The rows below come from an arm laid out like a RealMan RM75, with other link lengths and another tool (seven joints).
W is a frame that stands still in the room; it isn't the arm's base.
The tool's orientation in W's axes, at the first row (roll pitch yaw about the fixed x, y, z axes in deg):
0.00 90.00 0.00
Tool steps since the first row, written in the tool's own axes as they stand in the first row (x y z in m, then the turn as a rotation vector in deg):
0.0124 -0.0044 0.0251 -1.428 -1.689 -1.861
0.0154 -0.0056 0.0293 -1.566 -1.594 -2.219
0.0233 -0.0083 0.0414 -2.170 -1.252 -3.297
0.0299 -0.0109 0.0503 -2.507 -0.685 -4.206
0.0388 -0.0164 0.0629 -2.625 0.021 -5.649
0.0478 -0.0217 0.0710 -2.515 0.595 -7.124
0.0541 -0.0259 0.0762 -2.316 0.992 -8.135
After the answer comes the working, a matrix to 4 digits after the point.
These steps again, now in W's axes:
0.0251 -0.0044 -0.0124 -1.861 -1.689 1.428
0.0293 -0.0056 -0.0154 -2.219 -1.594 1.566
0.0414 -0.0083 -0.0233 -3.297 -1.252 2.170
0.0503 -0.0109 -0.0299 -4.206 -0.685 2.507
0.0629 -0.0164 -0.0388 -5.649 0.021 2.625
0.0710 -0.0217 -0.0478 -7.124 0.595 2.515
0.0762 -0.0259 -0.0541 -8.135 0.992 2.316

The tool's axes in the first row as the columns of a matrix, in W's axes (rounded; the answer above uses it unrounded):
0.0000 0.0000 1.0000
0.0000 1.0000 0.0000
-1.0000 0.0000 0.0000

